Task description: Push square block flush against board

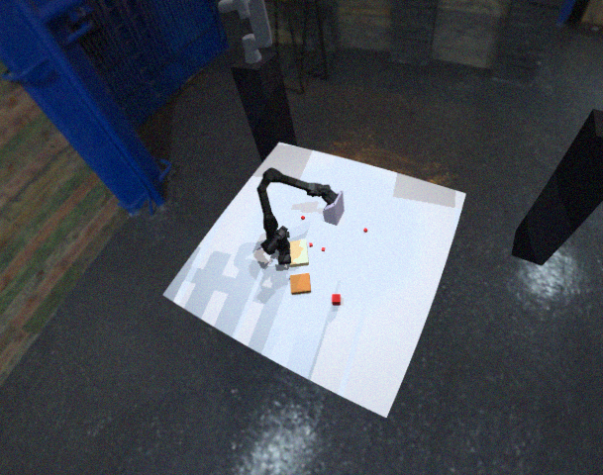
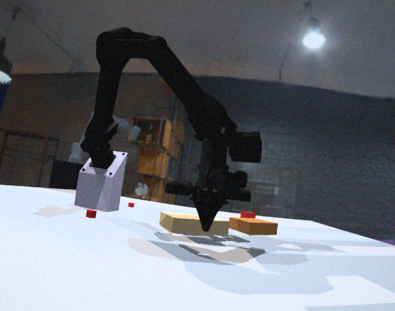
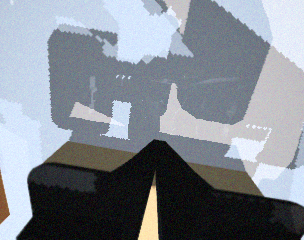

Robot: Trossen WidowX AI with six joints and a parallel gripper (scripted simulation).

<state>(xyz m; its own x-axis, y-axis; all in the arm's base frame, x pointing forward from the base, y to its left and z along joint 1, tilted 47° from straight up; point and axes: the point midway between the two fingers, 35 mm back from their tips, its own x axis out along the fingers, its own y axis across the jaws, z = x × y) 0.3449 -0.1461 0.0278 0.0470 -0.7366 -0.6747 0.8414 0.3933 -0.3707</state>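
My gripper tip is now 5 cm to the right of the tan board, 4 cm past it and 1 cm below it. Round my gripper tip: orange square block (15 cm to the left, 12 cm ahead, 1 cm above).
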